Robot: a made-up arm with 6 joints.
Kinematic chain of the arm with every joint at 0, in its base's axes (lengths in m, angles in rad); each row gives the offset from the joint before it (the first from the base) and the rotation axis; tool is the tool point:
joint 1: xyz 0 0 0.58 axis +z
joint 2: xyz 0 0 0 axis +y
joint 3: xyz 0 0 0.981 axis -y
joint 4: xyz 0 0 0 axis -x
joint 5: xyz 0.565 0 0 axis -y
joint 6: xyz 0 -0.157 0 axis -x
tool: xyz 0 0 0
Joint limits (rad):
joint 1: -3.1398..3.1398
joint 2: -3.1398..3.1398
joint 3: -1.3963..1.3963
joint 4: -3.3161..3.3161
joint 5: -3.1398..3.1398
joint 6: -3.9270..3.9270
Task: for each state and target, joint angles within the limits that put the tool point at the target. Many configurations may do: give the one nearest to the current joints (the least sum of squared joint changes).
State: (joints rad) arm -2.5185 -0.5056 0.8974 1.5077 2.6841 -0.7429
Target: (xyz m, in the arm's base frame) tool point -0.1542 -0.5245 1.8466
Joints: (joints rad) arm -1.8967 0.0356 0.2774 1.7104 2.6841 -0.7429
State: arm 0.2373 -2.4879 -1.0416 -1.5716 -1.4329 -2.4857
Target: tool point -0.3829 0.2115 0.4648
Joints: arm -0.4263 -2.2052 -1.0191 -1.7907 -1.4329 -2.4857
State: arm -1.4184 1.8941 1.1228 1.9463 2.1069 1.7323
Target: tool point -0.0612 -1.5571 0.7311
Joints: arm -1.6442 1.4594 1.2759 1.9167 2.1069 1.7323
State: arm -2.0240 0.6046 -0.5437 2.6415 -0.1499 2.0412
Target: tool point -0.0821 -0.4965 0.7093
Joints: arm -2.0292 0.8765 -1.2959 2.7663 -0.1499 2.0412
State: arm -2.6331 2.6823 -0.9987 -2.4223 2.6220 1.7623
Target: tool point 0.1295 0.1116 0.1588
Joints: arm -2.0995 3.1376 -1.0329 -1.9323 2.6220 1.7623
